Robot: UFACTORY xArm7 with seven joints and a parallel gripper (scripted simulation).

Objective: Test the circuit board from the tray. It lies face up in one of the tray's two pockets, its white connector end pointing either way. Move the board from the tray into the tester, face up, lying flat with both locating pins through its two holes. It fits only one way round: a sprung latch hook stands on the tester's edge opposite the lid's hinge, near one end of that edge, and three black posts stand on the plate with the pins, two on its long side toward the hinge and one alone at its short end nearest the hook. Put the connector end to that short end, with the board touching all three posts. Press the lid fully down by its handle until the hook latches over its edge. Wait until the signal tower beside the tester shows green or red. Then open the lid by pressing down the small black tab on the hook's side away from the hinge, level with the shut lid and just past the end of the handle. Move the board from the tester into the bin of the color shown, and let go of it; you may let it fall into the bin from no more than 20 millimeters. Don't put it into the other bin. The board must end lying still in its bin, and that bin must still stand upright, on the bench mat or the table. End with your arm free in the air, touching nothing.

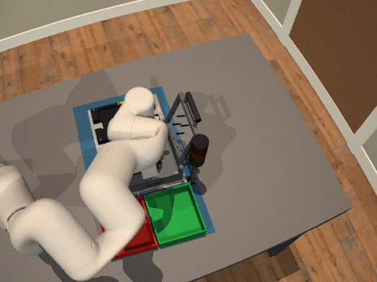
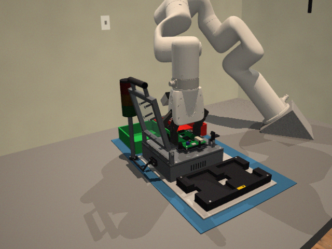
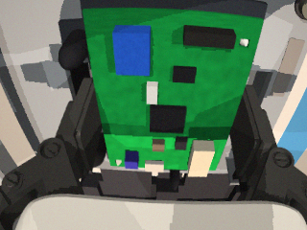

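Right now my hand is 1 cm to the right of the tester plate, 1 cm short of it and 1 cm above it. The rest, counted from my hand: clear lid: 12 cm ahead, 10 cm above; green bin: 20 cm to the right, 7 cm below, 4 cm ahead; latch hook: 6 cm to the left, 6 cm behind, 1 cm above.
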